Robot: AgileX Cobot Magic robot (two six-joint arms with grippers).
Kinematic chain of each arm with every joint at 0, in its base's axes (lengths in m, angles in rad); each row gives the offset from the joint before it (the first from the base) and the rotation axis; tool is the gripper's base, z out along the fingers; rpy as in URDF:
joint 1: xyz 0 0 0.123 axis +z
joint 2: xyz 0 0 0 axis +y
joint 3: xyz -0.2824 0 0.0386 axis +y
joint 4: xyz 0.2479 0 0.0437 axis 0.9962 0 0.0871
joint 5: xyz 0 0 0 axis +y
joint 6: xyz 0.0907 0 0.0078 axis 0.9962 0 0.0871
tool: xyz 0 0 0 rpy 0 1.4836 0
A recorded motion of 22 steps. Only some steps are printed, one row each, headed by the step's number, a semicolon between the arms.
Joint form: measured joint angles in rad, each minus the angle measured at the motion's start. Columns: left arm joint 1, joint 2, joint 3, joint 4, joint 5, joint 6; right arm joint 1, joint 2, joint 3, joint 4, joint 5, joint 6.
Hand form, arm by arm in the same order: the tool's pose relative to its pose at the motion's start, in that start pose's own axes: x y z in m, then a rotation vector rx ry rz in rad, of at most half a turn. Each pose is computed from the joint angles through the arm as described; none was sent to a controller.
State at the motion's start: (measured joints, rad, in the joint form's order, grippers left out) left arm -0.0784 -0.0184 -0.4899 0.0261 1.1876 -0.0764; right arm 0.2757 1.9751 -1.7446 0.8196 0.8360 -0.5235
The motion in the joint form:
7: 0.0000 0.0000 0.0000 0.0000 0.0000 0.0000; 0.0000 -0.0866 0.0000 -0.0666 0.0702 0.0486
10: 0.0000 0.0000 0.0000 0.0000 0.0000 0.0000; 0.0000 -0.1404 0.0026 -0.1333 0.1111 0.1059
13: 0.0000 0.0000 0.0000 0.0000 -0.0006 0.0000; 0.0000 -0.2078 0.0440 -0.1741 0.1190 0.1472
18: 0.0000 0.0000 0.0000 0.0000 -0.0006 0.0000; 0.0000 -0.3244 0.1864 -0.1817 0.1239 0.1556
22: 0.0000 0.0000 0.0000 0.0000 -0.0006 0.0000; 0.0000 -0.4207 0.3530 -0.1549 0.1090 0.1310
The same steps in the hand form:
7: 0.0000 0.0000 0.0000 0.0000 0.0000 0.0000; -0.0051 0.0213 -0.0327 0.0058 0.0133 -0.0411
10: 0.0000 0.0000 0.0000 0.0000 0.0000 0.0000; -0.0055 0.0318 -0.0529 0.0348 0.0292 -0.0510
13: -0.0001 0.0000 0.0000 0.0000 -0.0006 0.0000; -0.0008 0.0412 -0.0720 0.0617 0.0261 -0.0469
18: -0.0001 0.0000 0.0000 0.0000 -0.0006 0.0000; 0.0235 0.0515 -0.0922 0.0674 0.0547 -0.0294
22: -0.0001 0.0000 0.0000 0.0000 -0.0006 0.0000; 0.0553 0.0548 -0.1001 0.0561 0.0932 -0.0021

